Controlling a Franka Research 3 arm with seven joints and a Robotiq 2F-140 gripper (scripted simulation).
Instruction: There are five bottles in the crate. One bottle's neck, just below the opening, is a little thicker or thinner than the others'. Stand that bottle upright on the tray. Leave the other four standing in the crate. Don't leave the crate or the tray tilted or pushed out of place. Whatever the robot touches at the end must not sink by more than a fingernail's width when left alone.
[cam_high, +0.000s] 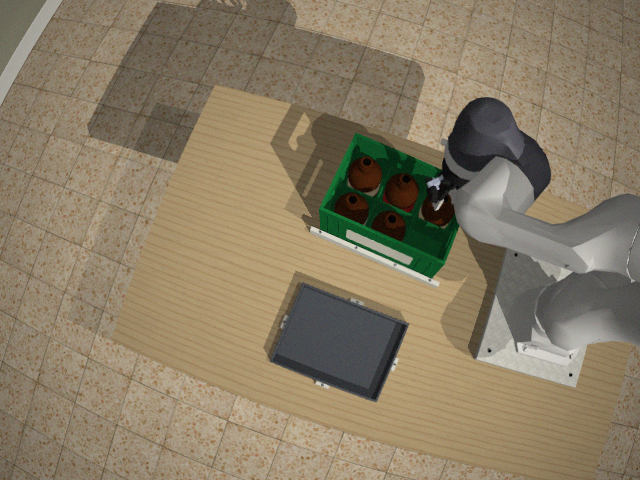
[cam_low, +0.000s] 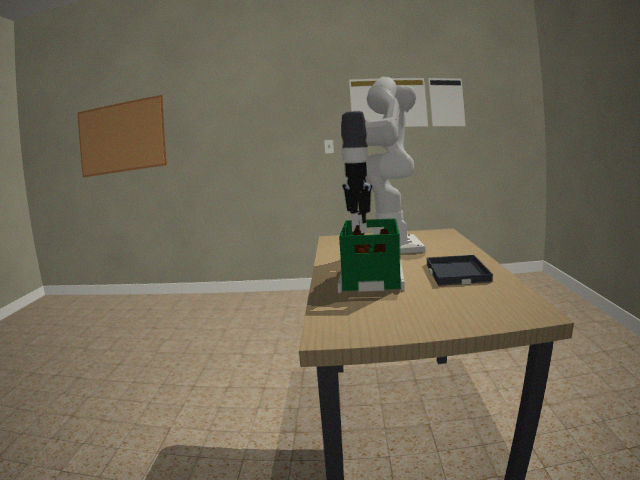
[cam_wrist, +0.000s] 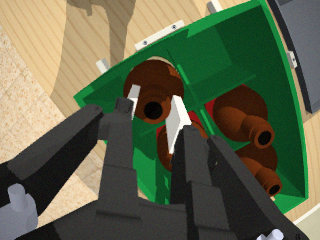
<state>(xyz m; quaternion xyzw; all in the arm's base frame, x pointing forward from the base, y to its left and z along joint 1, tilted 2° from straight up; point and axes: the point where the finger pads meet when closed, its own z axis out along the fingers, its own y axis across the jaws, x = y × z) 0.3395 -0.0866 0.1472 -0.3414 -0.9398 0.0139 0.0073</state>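
Now: hand 8 cm short of the green crate, 5 cm to the right of it and 9 cm above it. Also, from my hand: glass bottle: 8 cm ahead, 10 cm to the left, 9 cm below; dark grey tray: 5 cm ahead, 35 cm to the left, 16 cm below.
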